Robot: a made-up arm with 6 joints. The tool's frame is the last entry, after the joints. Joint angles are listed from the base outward. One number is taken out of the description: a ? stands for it. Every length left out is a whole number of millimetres.
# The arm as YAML. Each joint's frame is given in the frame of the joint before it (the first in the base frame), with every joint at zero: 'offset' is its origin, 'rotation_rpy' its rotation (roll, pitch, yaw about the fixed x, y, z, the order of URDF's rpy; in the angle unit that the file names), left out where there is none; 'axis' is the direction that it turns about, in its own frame. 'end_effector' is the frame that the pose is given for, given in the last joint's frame.
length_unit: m
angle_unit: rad
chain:
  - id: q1
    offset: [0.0, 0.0, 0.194]
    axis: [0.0, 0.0, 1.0]
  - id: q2
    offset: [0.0, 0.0, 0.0]
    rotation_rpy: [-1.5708, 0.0, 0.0]
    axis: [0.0, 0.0, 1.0]
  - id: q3
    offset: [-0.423, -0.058, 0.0]
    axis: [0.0, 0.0, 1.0]
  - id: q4
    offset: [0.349, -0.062, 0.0]
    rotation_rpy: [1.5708, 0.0, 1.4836]
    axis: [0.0, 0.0, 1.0]
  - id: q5
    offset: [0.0, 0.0, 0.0]
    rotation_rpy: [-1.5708, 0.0, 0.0]
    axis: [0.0, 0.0, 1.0]
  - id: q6
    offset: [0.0, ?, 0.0]
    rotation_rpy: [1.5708, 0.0, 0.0]
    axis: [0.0, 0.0, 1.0]
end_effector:
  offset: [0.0, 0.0, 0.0]
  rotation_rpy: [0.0, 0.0, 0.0]
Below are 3 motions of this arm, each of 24 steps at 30 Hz.
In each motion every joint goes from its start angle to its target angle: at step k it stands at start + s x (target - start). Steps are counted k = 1, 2, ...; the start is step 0. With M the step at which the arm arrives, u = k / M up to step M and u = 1 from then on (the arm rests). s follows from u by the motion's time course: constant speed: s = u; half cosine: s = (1 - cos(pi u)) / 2; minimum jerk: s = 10 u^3 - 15 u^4 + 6 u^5.
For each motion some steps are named. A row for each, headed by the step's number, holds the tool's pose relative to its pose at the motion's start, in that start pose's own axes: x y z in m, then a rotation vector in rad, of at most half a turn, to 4 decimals.
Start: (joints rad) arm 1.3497 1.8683 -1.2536 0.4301 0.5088 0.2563
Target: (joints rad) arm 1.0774 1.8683 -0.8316 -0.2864 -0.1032 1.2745
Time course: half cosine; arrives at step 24
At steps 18, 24:
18: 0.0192 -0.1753 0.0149 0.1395 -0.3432 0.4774
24: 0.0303 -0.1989 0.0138 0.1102 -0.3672 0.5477

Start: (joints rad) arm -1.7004 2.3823 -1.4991 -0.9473 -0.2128 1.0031
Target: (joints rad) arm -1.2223 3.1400 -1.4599 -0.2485 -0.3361 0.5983
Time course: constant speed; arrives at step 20
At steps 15, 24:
15: 0.3898 0.1443 0.1285 -0.0913 0.4984 0.0087
24: 0.5288 0.1567 0.1138 -0.0489 0.6517 -0.0362

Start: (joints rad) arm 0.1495 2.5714 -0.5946 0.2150 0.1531 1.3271
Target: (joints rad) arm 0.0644 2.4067 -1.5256 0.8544 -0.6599 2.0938
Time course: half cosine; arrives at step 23
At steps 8, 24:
8: -0.0152 0.1165 -0.0603 -0.5121 0.0300 0.3937
24: -0.0898 0.2590 -0.3829 -1.7892 0.6946 1.3869

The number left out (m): -0.073
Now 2 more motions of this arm.
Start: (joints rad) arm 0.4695 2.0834 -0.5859 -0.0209 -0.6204 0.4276
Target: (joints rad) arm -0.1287 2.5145 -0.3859 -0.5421 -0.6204 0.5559
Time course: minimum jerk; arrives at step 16
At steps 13, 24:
13: 0.1496 -0.1984 -0.0216 0.1326 0.5360 0.3257
24: 0.1583 -0.2033 -0.0259 0.1270 0.5615 0.3518

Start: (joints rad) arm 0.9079 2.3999 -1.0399 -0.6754 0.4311 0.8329
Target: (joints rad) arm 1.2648 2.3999 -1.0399 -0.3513 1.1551 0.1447
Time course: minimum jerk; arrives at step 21
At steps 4, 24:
4: 0.0036 0.0067 -0.0023 0.0221 0.0255 -0.0376
24: 0.0949 0.1217 -0.0588 0.2759 0.6330 -0.7397

